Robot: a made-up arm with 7 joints. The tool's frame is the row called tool. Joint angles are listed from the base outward.
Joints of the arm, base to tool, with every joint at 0 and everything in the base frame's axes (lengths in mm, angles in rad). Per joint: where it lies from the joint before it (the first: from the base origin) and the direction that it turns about. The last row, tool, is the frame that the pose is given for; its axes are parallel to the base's.
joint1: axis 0 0.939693 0.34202 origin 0 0 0
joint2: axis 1 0 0 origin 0 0 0
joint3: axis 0 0 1 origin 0 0 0
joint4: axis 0 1 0 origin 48.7 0 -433.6
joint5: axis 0 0 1 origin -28.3 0 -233.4
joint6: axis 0 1 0 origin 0 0 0
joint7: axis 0 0 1 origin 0 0 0
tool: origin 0 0 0
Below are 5 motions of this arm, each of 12 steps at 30 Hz.
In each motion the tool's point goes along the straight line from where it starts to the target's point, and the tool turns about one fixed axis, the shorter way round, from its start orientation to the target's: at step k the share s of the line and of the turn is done. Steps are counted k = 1, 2, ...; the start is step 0. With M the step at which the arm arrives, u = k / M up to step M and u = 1 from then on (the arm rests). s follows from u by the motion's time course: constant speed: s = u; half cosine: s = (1 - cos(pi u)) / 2; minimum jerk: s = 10 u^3 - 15 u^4 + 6 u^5.
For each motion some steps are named. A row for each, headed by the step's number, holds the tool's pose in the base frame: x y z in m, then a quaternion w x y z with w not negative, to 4 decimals.
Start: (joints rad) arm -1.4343 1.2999 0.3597 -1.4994 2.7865 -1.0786 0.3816
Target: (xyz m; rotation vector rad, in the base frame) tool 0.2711 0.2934 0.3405 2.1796 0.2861 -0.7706
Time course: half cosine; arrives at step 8
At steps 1, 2, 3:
1: 0.2332 0.3384 0.3698 0.3719 0.8075 0.3587 -0.2846
2: 0.2375 0.3334 0.3665 0.3757 0.8160 0.3318 -0.2877
3: 0.2438 0.3258 0.3616 0.3809 0.8276 0.2912 -0.2920

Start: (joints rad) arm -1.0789 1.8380 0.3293 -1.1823 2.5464 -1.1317 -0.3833
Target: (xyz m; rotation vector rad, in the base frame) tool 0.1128 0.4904 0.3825 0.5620 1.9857 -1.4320
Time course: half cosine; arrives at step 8
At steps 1, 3, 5, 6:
1: 0.0821 0.4432 0.4038 0.3487 0.2052 0.8249 -0.3948
3: 0.0907 0.4564 0.3978 0.3387 0.2079 0.8066 -0.4376
5: 0.1029 0.4752 0.3893 0.3232 0.2110 0.7776 -0.4963
6: 0.1081 0.4832 0.3857 0.3162 0.2120 0.7643 -0.5206

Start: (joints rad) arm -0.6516 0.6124 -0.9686 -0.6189 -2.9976 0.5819 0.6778
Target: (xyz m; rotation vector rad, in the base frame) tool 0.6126 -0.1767 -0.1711 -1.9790 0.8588 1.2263
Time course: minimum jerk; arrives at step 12
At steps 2, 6, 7, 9, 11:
2: 0.4734 0.1815 -0.4135 0.2981 -0.5970 0.1360 0.7323
6: 0.5405 0.0090 -0.2968 0.3159 -0.6842 0.2321 0.6150
7: 0.5626 -0.0480 -0.2582 0.3196 -0.7085 0.2624 0.5718
9: 0.5977 -0.1383 -0.1971 0.3233 -0.7421 0.3085 0.4996
11: 0.6119 -0.1748 -0.1724 0.3241 -0.7539 0.3265 0.4691

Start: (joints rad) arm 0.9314 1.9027 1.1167 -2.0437 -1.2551 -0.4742 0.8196
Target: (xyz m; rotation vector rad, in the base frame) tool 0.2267 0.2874 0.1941 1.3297 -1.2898 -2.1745
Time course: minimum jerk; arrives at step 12
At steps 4, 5, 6, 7, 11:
4: 0.2529 0.3126 0.1713 0.1253 0.4406 -0.3283 -0.8260
5: 0.2484 0.3083 0.1752 0.1284 0.4448 -0.3494 -0.8146
6: 0.2433 0.3034 0.1796 0.1318 0.4491 -0.3728 -0.8013
7: 0.2382 0.2985 0.1841 0.1350 0.4531 -0.3959 -0.7873
11: 0.2269 0.2876 0.1940 0.1419 0.4607 -0.4462 -0.7540

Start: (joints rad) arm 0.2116 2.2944 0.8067 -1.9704 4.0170 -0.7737 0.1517
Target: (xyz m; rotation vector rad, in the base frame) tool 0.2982 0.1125 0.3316 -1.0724 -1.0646 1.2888
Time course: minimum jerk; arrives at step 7
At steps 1, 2, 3, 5, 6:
1: 0.2540 0.1601 0.3483 0.4212 -0.5662 -0.4575 0.5410
2: 0.2595 0.1542 0.3462 0.4375 -0.5529 -0.4572 0.5421
3: 0.2696 0.1433 0.3424 0.4669 -0.5277 -0.4560 0.5437
5: 0.2917 0.1195 0.3341 0.5286 -0.4701 -0.4511 0.5442
6: 0.2971 0.1136 0.3320 0.5433 -0.4552 -0.4494 0.5437

